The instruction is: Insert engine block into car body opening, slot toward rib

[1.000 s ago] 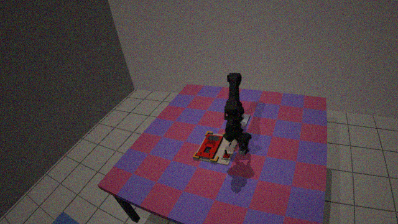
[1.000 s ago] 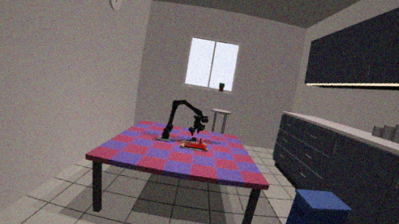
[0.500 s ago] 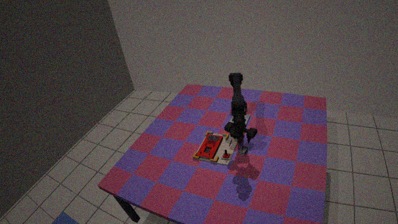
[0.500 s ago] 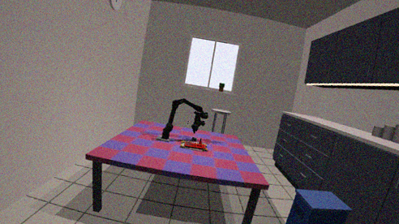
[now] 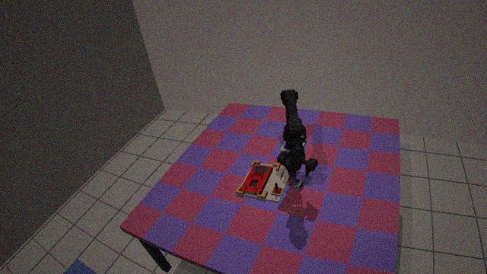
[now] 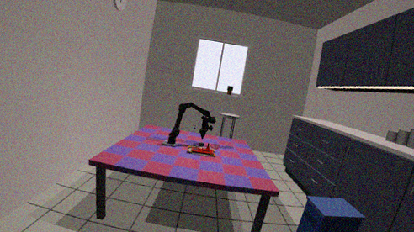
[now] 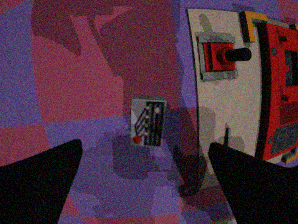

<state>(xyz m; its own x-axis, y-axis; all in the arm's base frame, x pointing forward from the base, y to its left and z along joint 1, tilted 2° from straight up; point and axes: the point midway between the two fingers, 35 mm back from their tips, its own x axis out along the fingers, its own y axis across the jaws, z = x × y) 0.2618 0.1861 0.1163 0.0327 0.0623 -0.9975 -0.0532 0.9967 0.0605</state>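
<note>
Right now the grey engine block is 70 mm below my gripper tip and 10 mm to the right of it.
</note>
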